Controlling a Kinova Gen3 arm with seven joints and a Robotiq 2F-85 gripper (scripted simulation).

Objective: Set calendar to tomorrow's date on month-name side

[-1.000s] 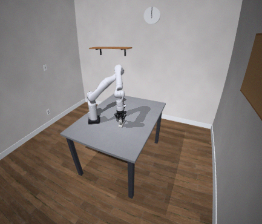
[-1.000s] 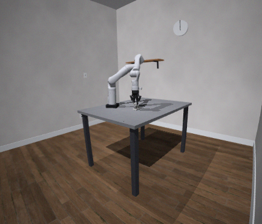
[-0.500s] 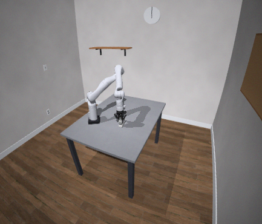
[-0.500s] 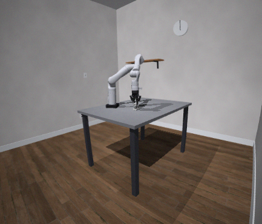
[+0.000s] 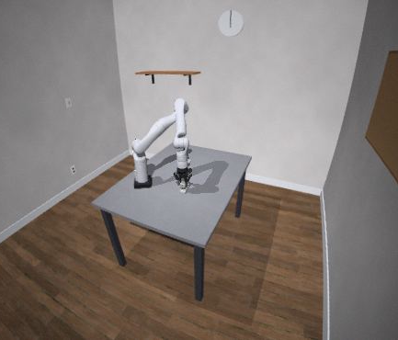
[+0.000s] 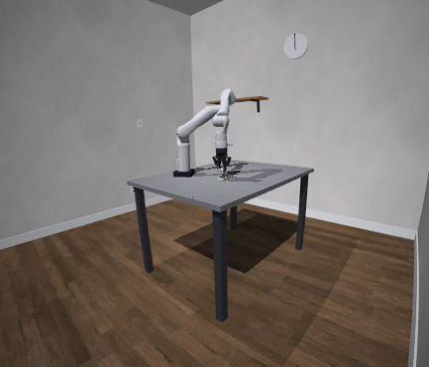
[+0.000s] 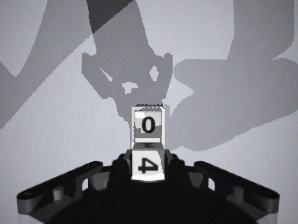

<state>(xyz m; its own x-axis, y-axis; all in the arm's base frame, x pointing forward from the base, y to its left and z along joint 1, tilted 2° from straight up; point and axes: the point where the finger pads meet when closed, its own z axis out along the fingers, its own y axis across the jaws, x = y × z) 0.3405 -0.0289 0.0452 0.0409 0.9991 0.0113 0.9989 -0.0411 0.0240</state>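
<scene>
My hand is 60 mm above the calendar tray and 20 mm to the right of it. From my hand the other things lie so: white digit cube (10 mm below).
</scene>
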